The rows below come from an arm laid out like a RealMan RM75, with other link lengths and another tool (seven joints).
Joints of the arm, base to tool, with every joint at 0 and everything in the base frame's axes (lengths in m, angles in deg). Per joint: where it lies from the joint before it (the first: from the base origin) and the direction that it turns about. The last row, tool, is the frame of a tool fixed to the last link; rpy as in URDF.
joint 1: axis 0 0 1 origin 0 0 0.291
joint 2: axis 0 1 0 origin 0 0 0
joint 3: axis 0 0 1 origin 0 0 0.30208
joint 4: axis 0 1 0 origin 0 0 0
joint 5: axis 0 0 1 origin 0 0 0.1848
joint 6: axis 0 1 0 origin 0 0 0
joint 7: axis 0 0 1 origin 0 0 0.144
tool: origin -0.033 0.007 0.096 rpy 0 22.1 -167.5
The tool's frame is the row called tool.
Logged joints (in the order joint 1, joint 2, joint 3, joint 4, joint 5, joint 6, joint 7), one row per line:
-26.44 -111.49 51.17 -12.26 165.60 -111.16 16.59
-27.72 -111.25 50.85 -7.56 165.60 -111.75 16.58
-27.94 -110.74 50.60 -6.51 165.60 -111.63 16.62
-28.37 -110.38 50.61 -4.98 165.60 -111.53 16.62
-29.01 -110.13 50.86 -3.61 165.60 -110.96 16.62
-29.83 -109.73 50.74 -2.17 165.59 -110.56 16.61
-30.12 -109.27 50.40 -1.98 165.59 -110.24 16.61
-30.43 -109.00 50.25 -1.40 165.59 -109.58 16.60
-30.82 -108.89 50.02 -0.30 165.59 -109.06 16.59
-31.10 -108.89 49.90 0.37 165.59 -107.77 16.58
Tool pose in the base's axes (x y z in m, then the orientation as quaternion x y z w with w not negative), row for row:
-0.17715 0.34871 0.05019 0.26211 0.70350 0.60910 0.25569
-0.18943 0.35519 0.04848 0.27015 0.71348 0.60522 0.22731
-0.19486 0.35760 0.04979 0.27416 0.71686 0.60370 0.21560
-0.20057 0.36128 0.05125 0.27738 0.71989 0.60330 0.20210
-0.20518 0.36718 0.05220 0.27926 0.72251 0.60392 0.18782
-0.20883 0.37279 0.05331 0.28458 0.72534 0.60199 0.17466
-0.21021 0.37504 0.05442 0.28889 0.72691 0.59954 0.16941
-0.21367 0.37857 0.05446 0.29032 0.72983 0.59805 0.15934
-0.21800 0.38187 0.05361 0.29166 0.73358 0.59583 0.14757
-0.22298 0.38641 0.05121 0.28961 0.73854 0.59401 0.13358
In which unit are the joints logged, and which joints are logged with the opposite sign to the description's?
The joints are logged in degrees. Opposite sign: joint 3, joint 6.
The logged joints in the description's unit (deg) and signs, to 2 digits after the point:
-26.44 -111.49 -51.17 -12.26 165.60 111.16 16.59
-27.72 -111.25 -50.85 -7.56 165.60 111.75 16.58
-27.94 -110.74 -50.60 -6.51 165.60 111.63 16.62
-28.37 -110.38 -50.61 -4.98 165.60 111.53 16.62
-29.01 -110.13 -50.86 -3.61 165.60 110.96 16.62
-29.83 -109.73 -50.74 -2.17 165.59 110.56 16.61
-30.12 -109.27 -50.40 -1.98 165.59 110.24 16.61
-30.43 -109.00 -50.25 -1.40 165.59 109.58 16.60
-30.82 -108.89 -50.02 -0.30 165.59 109.06 16.59
-31.10 -108.89 -49.90 0.37 165.59 107.77 16.58

